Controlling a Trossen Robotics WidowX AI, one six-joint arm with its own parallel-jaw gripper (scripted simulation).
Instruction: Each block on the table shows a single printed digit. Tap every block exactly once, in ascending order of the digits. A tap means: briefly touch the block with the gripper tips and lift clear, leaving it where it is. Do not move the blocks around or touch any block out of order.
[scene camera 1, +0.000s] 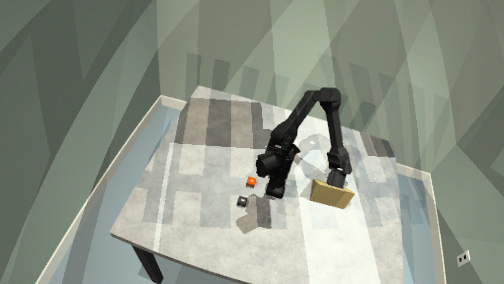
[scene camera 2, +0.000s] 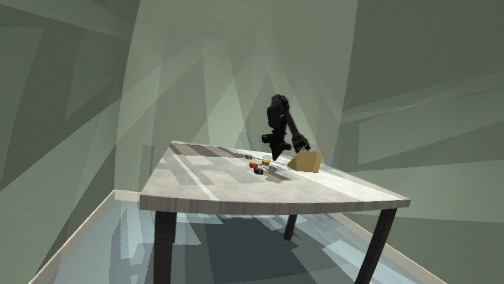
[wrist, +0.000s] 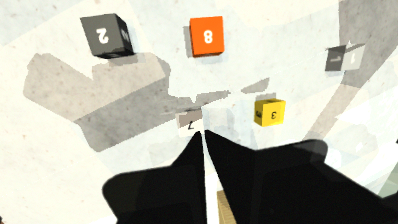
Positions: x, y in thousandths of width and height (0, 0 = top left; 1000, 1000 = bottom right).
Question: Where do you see the gripper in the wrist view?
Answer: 509, 600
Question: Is the gripper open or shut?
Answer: Shut.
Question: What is the gripper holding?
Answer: Nothing.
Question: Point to a dark block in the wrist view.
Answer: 270, 163
